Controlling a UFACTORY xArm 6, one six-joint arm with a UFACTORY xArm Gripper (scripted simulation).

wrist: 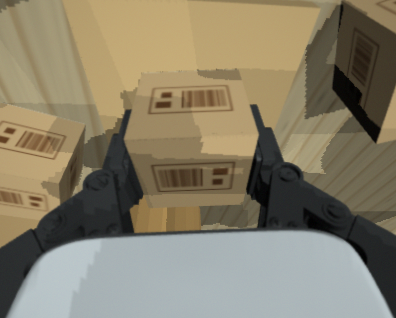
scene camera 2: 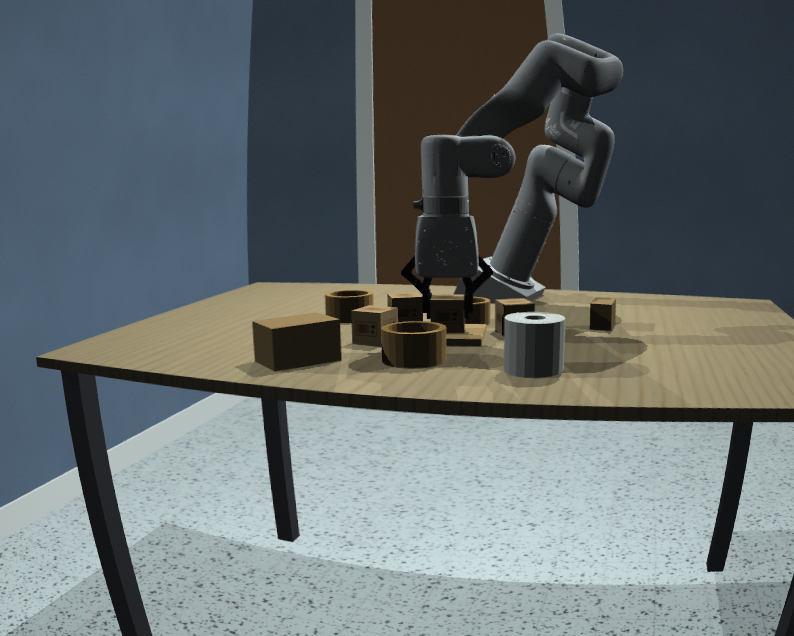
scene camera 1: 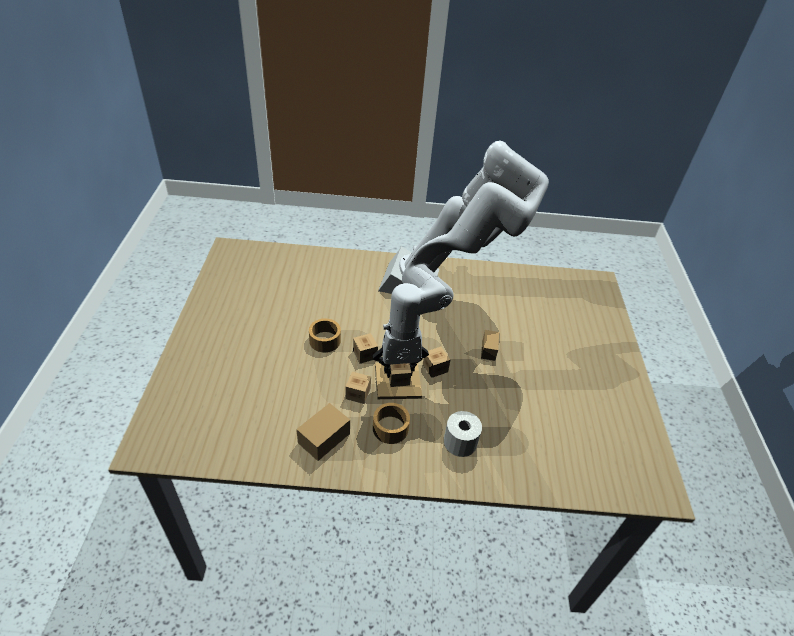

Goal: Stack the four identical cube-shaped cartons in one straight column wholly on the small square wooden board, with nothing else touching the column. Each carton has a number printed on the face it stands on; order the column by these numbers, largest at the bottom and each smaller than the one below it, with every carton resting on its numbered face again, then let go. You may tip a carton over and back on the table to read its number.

Scene:
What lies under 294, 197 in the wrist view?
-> My gripper.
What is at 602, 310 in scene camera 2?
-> A narrower brown box.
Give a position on a larger brown box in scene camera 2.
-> At 283, 343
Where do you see a small square wooden board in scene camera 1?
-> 384, 391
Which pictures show my gripper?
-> The wrist view, scene camera 2 and scene camera 1: all of them.

